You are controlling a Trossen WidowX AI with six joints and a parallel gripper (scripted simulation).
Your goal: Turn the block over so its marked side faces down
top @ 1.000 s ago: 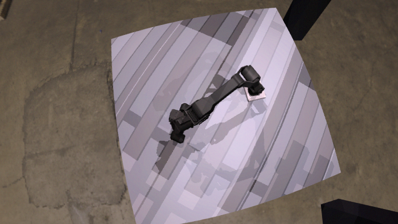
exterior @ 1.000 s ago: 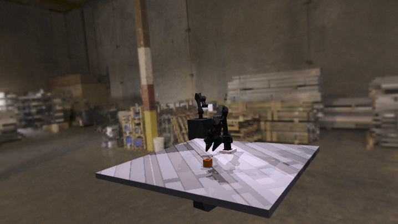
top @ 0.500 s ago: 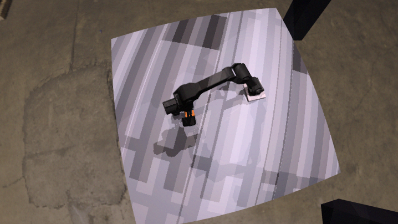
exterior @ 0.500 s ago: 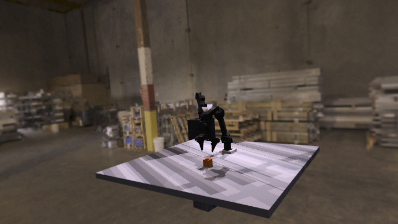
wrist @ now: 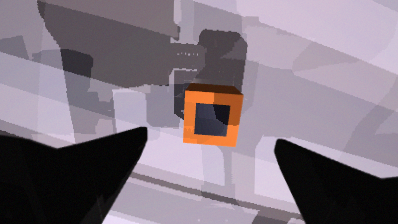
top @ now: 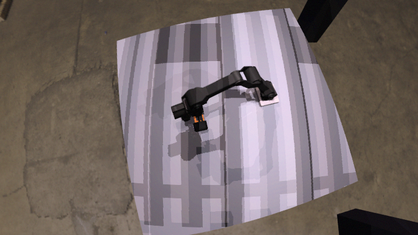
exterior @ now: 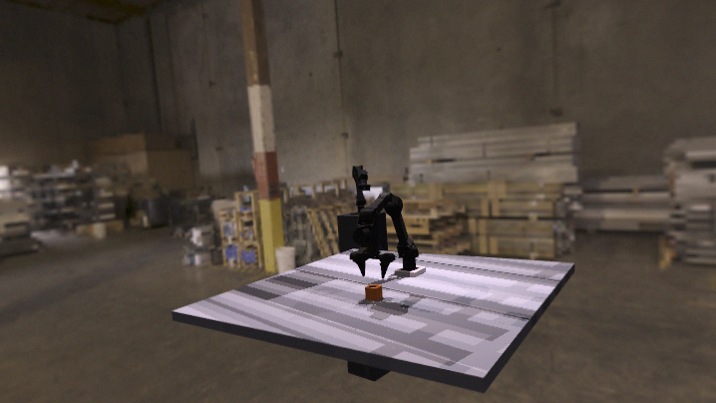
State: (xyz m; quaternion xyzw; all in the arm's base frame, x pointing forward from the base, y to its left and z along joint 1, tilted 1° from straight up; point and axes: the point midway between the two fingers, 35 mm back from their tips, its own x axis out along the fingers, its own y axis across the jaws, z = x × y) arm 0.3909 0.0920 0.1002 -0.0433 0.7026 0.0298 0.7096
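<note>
The orange block is 50 mm below my gripper tip.
</note>
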